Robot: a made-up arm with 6 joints. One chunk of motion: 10 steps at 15 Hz.
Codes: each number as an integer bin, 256 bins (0 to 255) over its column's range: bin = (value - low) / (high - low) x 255, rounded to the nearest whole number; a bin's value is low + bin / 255 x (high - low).
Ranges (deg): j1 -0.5..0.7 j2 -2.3..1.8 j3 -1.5..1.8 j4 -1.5..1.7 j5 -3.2..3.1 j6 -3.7..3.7
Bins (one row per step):
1: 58 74 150 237 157 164
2: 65 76 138 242 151 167
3: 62 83 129 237 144 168
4: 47 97 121 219 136 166
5: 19 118 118 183 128 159
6: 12 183 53 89 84 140
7: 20 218 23 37 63 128
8: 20 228 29 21 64 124
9: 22 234 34 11 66 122
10: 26 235 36 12 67 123
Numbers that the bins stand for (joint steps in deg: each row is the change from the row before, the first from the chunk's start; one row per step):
1: -0.227 -1.110 0.441 1.474 0.679 1.059
2: -0.194 -1.078 0.286 1.537 0.531 1.146
3: -0.208 -0.965 0.169 1.474 0.358 1.175
4: -0.279 -0.740 0.066 1.248 0.160 1.117
5: -0.411 -0.403 0.027 0.796 -0.038 0.914
6: -0.444 0.642 -0.814 -0.383 -1.125 0.363
7: -0.406 1.205 -1.202 -1.036 -1.644 0.015
8: -0.406 1.366 -1.125 -1.236 -1.619 -0.102
9: -0.396 1.462 -1.060 -1.362 -1.569 -0.160
10: -0.378 1.478 -1.034 -1.349 -1.545 -0.131

